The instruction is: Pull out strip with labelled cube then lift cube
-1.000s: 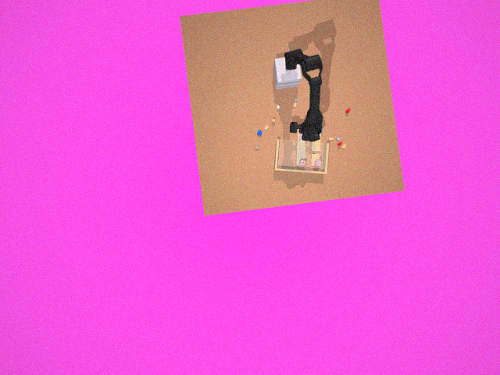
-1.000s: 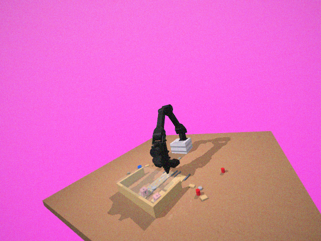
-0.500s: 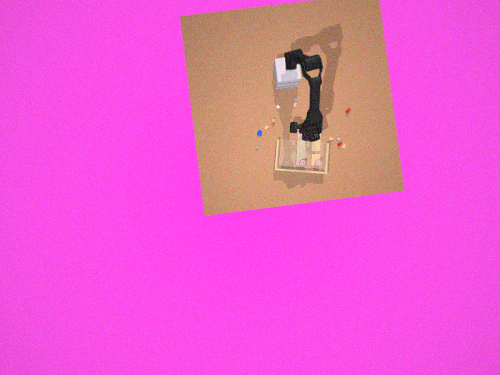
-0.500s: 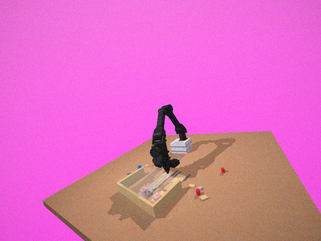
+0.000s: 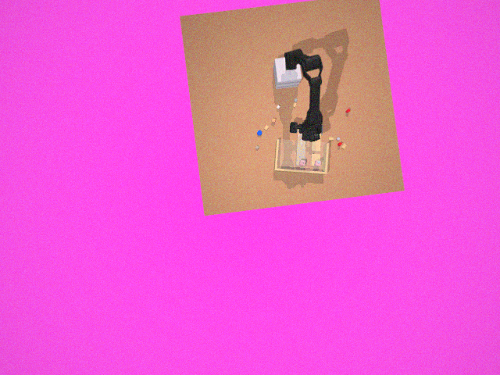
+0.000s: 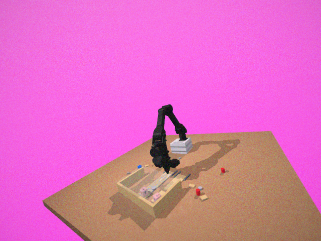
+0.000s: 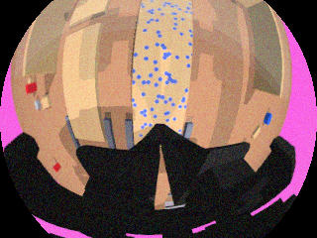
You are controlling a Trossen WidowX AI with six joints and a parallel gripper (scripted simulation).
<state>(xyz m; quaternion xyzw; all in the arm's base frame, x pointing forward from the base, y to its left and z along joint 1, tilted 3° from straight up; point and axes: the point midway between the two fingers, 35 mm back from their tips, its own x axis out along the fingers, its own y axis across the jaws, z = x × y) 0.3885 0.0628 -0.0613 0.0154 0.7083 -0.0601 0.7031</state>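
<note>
Right now the plain tan strip is 9 cm to the left of my gripper tip and 6 cm ahead of it.
</note>
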